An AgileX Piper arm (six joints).
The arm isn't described. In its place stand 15 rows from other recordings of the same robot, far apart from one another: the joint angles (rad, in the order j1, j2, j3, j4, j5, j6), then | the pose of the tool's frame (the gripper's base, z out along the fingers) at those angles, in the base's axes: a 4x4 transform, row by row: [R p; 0 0 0 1], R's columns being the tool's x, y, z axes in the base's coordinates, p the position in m.
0.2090 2.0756 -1.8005 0.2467 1.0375 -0.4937 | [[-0.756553, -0.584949, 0.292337, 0.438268], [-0.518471, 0.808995, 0.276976, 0.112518], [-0.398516, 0.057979, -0.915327, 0.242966], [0, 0, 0, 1]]
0.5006 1.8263 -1.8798 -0.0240 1.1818 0.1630 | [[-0.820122, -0.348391, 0.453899, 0.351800], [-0.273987, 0.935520, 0.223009, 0.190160], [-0.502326, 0.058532, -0.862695, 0.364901], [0, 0, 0, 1]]
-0.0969 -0.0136 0.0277 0.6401 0.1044 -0.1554 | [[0.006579, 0.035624, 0.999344, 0.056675], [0.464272, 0.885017, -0.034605, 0.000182], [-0.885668, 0.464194, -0.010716, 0.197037], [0, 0, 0, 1]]
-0.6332 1.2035 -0.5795 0.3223 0.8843 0.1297 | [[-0.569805, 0.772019, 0.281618, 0.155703], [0.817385, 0.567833, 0.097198, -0.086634], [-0.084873, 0.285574, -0.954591, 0.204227], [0, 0, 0, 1]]
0.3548 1.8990 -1.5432 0.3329 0.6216 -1.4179 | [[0.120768, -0.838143, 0.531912, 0.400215], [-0.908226, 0.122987, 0.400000, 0.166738], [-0.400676, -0.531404, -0.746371, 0.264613], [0, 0, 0, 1]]
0.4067 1.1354 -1.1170 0.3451 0.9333 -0.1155 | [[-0.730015, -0.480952, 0.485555, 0.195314], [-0.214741, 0.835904, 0.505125, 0.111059], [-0.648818, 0.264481, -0.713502, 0.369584], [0, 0, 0, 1]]
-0.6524 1.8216 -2.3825 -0.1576 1.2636 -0.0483 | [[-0.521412, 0.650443, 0.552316, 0.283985], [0.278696, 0.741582, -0.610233, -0.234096], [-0.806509, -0.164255, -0.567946, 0.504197], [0, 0, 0, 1]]
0.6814 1.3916 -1.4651 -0.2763 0.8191 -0.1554 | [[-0.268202, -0.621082, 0.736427, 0.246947], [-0.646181, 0.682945, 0.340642, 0.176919], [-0.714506, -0.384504, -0.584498, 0.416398], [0, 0, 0, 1]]
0.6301 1.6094 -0.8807 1.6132 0.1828 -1.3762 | [[-0.629237, -0.565406, 0.533270, 0.261462], [-0.172276, 0.770528, 0.613683, 0.211131], [-0.757880, 0.294282, -0.582251, 0.218282], [0, 0, 0, 1]]
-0.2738 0.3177 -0.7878 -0.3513 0.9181 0.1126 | [[-0.364422, 0.473046, 0.802137, 0.020018], [-0.003774, 0.860613, -0.509245, -0.031463], [-0.931226, -0.188608, -0.311841, 0.370803], [0, 0, 0, 1]]
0.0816 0.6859 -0.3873 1.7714 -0.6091 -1.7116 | [[-0.292832, 0.489951, 0.821095, 0.130237], [0.060830, 0.866545, -0.495378, -0.040539], [-0.954227, -0.095115, -0.283556, 0.274825], [0, 0, 0, 1]]
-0.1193 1.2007 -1.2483 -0.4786 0.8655 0.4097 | [[-0.582750, 0.435249, 0.686266, 0.240551], [0.150162, 0.887608, -0.435434, -0.060973], [-0.798657, -0.150698, -0.582612, 0.402716], [0, 0, 0, 1]]
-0.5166 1.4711 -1.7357 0.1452 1.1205 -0.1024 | [[-0.617262, 0.384292, 0.686518, 0.269531], [0.306359, 0.921122, -0.240163, -0.139475], [-0.724660, 0.062078, -0.686305, 0.452433], [0, 0, 0, 1]]
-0.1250 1.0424 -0.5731 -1.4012 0.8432 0.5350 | [[-0.872667, 0.117772, 0.473901, 0.173938], [-0.371985, 0.468390, -0.801397, -0.089364], [-0.316352, -0.875637, -0.364939, 0.280048], [0, 0, 0, 1]]
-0.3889 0.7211 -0.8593 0.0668 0.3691 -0.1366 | [[-0.157954, 0.346236, 0.924755, 0.133086], [-0.015460, 0.935529, -0.352911, -0.052166], [-0.987325, -0.070040, -0.142418, 0.402959], [0, 0, 0, 1]]
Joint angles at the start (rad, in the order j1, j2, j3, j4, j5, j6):
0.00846 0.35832 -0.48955 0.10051 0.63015 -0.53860
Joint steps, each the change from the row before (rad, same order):
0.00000 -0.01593 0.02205 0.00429 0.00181 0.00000
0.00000 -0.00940 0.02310 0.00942 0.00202 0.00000
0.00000 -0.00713 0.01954 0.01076 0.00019 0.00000
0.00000 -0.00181 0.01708 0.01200 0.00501 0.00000
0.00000 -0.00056 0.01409 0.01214 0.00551 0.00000
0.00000 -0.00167 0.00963 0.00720 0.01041 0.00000
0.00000 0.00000 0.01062 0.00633 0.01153 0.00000
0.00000 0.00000 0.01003 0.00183 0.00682 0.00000
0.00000 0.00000 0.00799 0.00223 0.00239 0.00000
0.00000 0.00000 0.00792 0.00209 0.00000 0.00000
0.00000 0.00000 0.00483 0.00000 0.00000 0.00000
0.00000 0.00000 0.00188 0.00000 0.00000 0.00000
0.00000 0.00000 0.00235 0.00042 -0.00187 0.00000
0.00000 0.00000 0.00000 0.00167 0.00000 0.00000
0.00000 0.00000 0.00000 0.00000 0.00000 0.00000
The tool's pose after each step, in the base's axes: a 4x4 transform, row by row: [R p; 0 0 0 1], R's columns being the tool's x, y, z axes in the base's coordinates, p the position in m. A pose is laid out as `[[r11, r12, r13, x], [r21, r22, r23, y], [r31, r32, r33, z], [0, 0, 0, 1]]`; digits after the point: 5 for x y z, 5 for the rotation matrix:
[[-0.33553, -0.23597, 0.91199, 0.07043], [-0.44052, 0.89505, 0.06951, 0.00622], [-0.83268, -0.37843, -0.40427, 0.29173], [0, 0, 0, 1]]
[[-0.34773, -0.24377, 0.90535, 0.06960], [-0.43373, 0.89790, 0.07517, 0.00673], [-0.83124, -0.36653, -0.41796, 0.28480], [0, 0, 0, 1]]
[[-0.35739, -0.25021, 0.89982, 0.06905], [-0.42577, 0.90116, 0.08147, 0.00731], [-0.83126, -0.35400, -0.42859, 0.27901], [0, 0, 0, 1]]
[[-0.37309, -0.25975, 0.89069, 0.06900], [-0.41722, 0.90444, 0.08900, 0.00800], [-0.82869, -0.33841, -0.44582, 0.27327], [0, 0, 0, 1]]
[[-0.38775, -0.26856, 0.88177, 0.06897], [-0.40860, 0.90757, 0.09675, 0.00871], [-0.82626, -0.32278, -0.46164, 0.26839], [0, 0, 0, 1]]
[[-0.40175, -0.27679, 0.87292, 0.06843], [-0.40412, 0.90898, 0.10224, 0.00921], [-0.82176, -0.31169, -0.47704, 0.26462], [0, 0, 0, 1]]
[[-0.41870, -0.28601, 0.86191, 0.06804], [-0.40047, 0.90999, 0.10743, 0.00969], [-0.81505, -0.30019, -0.49556, 0.26033], [0, 0, 0, 1]]
[[-0.43178, -0.29222, 0.85333, 0.06781], [-0.39981, 0.91005, 0.10935, 0.00987], [-0.80853, -0.29396, -0.50978, 0.25657], [0, 0, 0, 1]]
[[-0.43988, -0.29585, 0.84793, 0.06775], [-0.39842, 0.91046, 0.11098, 0.01002], [-0.80484, -0.28902, -0.51836, 0.25383], [0, 0, 0, 1]]
[[-0.44616, -0.29835, 0.84376, 0.06777], [-0.39692, 0.91097, 0.11223, 0.01014], [-0.80212, -0.28483, -0.52485, 0.25128], [0, 0, 0, 1]]
[[-0.45003, -0.29972, 0.84122, 0.06778], [-0.39695, 0.91095, 0.11221, 0.01014], [-0.79994, -0.28342, -0.52893, 0.24972], [0, 0, 0, 1]]
[[-0.45153, -0.30026, 0.84022, 0.06778], [-0.39696, 0.91095, 0.11220, 0.01014], [-0.79909, -0.28287, -0.53051, 0.24911], [0, 0, 0, 1]]
[[-0.45204, -0.30015, 0.83998, 0.06787], [-0.39649, 0.91116, 0.11222, 0.01014], [-0.79903, -0.28231, -0.53089, 0.24850], [0, 0, 0, 1]]
[[-0.45199, -0.30032, 0.83995, 0.06787], [-0.39524, 0.91157, 0.11324, 0.01023], [-0.79969, -0.28080, -0.53071, 0.24851], [0, 0, 0, 1]]
[[-0.45199, -0.30032, 0.83995, 0.06787], [-0.39524, 0.91157, 0.11324, 0.01023], [-0.79969, -0.28080, -0.53071, 0.24851], [0, 0, 0, 1]]

